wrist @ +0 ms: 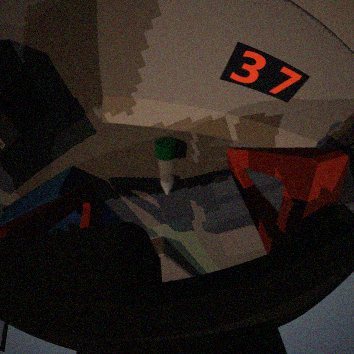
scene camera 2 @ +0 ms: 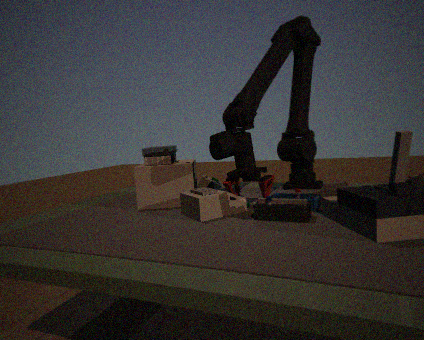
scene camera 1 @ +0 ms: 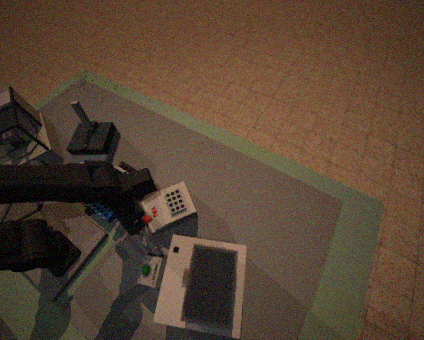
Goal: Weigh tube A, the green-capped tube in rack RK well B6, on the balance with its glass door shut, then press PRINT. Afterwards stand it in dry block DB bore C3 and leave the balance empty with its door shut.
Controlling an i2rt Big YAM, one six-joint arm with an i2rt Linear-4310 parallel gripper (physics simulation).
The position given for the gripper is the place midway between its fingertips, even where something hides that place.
Observation:
In view: the gripper (scene camera 2: pixel 252 202) and a green-capped tube (wrist: pixel 165 147).
The gripper is seen too in the wrist view (wrist: pixel 158 173) and in scene camera 1 (scene camera 1: pixel 134 217).

